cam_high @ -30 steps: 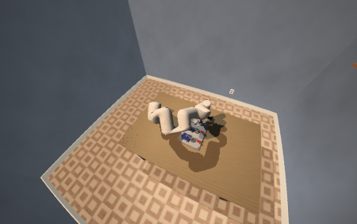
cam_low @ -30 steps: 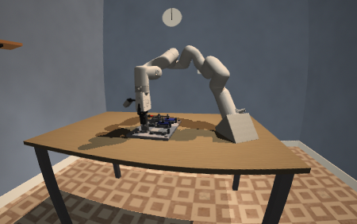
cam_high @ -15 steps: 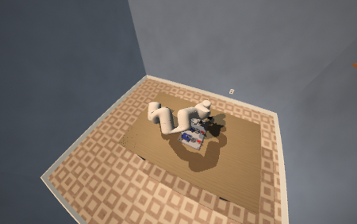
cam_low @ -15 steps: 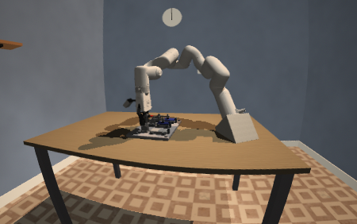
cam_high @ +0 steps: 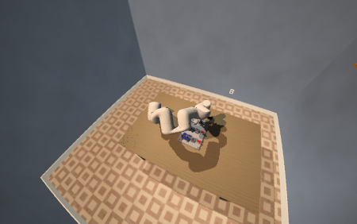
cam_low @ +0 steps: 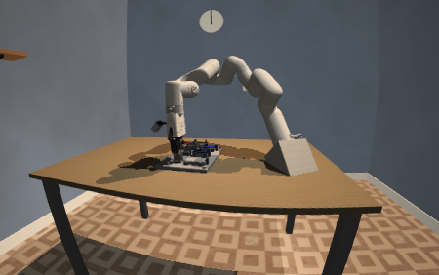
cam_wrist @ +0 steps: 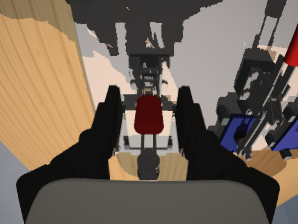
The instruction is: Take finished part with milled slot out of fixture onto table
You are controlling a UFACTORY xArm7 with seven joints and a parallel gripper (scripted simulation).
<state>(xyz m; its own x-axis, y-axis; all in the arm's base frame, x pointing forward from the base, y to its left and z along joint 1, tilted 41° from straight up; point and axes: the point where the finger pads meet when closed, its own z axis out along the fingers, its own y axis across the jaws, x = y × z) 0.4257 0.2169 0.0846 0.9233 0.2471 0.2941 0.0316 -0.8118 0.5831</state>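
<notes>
My hand is 100 mm past the finished part and 50 mm above it. From my hand the other things lie so: grey fixture plate: 30 mm behind, 110 mm to the right, 70 mm below.
</notes>
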